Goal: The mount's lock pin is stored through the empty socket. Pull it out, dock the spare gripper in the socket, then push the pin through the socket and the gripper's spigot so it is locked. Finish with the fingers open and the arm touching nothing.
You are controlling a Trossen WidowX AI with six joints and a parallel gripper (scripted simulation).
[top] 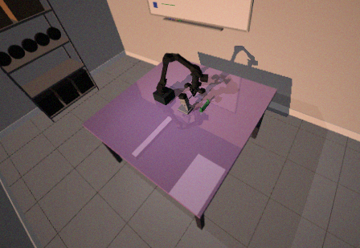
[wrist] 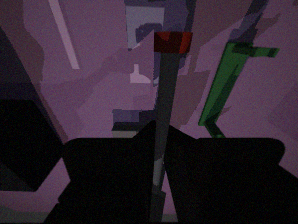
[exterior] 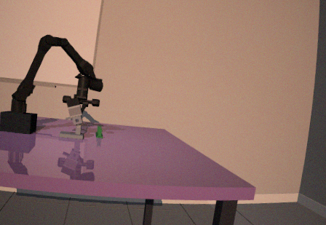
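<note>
Now: the grey mount 20 mm behind my gripper tip, 110 mm to the right of it and 30 mm below it. The rest, counted from my gripper tip: spare gripper: 20 mm behind, 110 mm to the right, 50 mm above; then green rest: 110 mm ahead, 60 mm below.
</note>
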